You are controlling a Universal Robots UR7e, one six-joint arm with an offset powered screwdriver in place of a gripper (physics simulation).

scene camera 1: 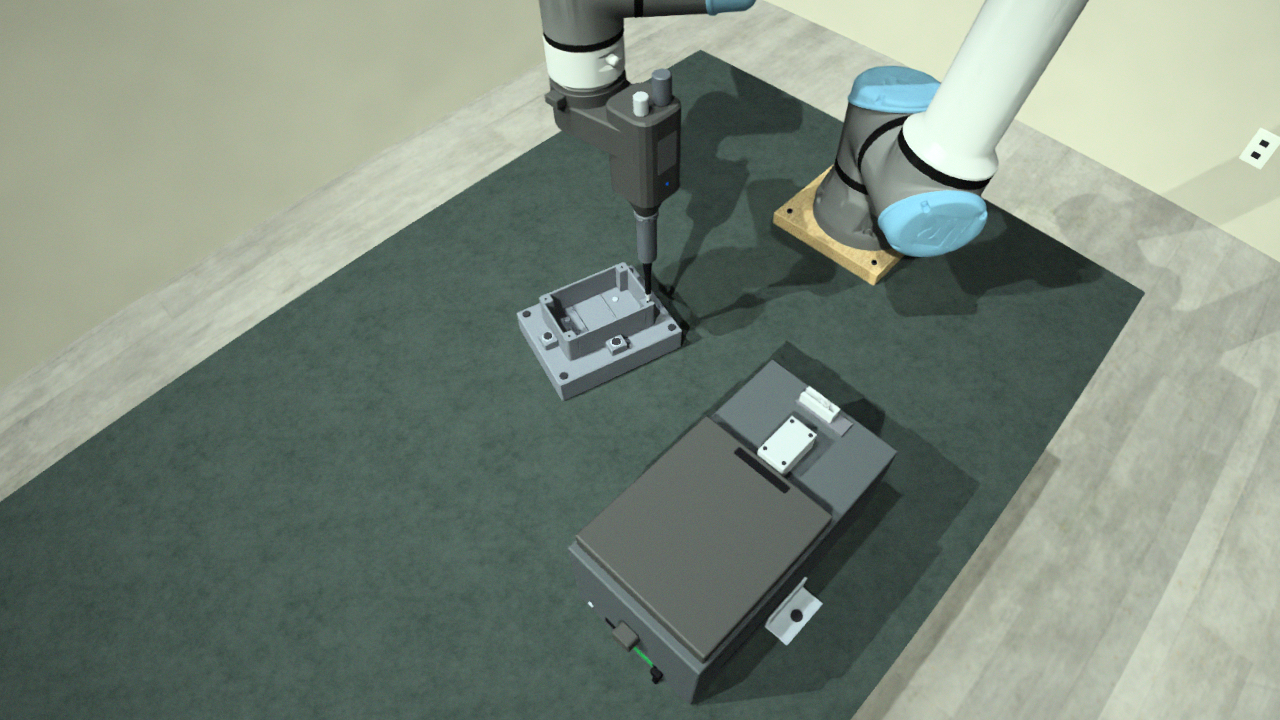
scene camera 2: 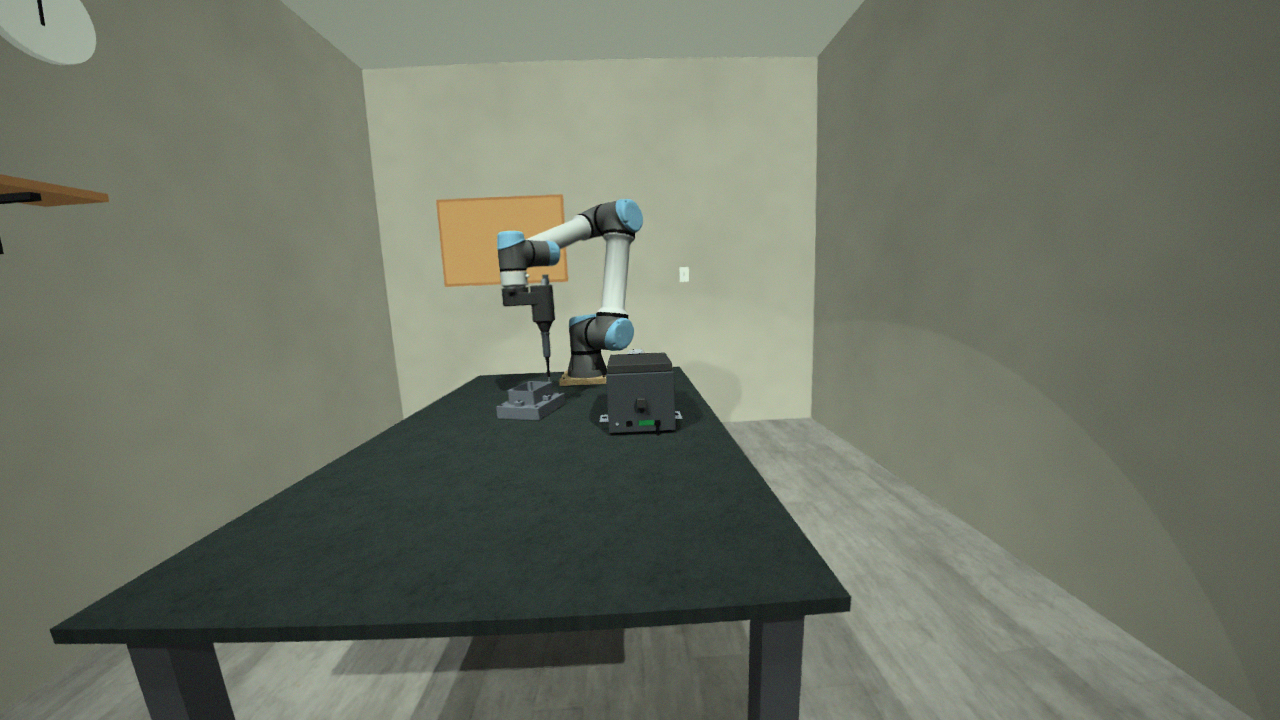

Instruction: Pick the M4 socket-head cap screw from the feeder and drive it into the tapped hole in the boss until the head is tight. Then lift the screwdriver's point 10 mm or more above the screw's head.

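My screwdriver (scene camera 1: 648, 293) (scene camera 2: 548, 373) stands upright with its bit tip at the right rear corner of the grey open-topped housing (scene camera 1: 611, 329) (scene camera 2: 535, 395). A tiny light thing, the M4 screw (scene camera 1: 648, 298), shows at the bit's tip, right at the corner boss. How deep it sits in the hole is too small to tell. In the scene camera 2 view the screw is too small to make out. The feeder (scene camera 1: 702, 537) (scene camera 2: 640, 394) is a dark box with a small white block (scene camera 1: 787, 444) on its lower deck.
The housing sits on a grey base plate (scene camera 1: 586, 380) on the dark green table top (scene camera 1: 358, 447) (scene camera 2: 501, 519). The arm's base stands on a wooden plate (scene camera 1: 827, 241) (scene camera 2: 581, 380), behind and to the right of the housing. A metal bracket (scene camera 1: 787, 617) sticks out from the feeder's side.
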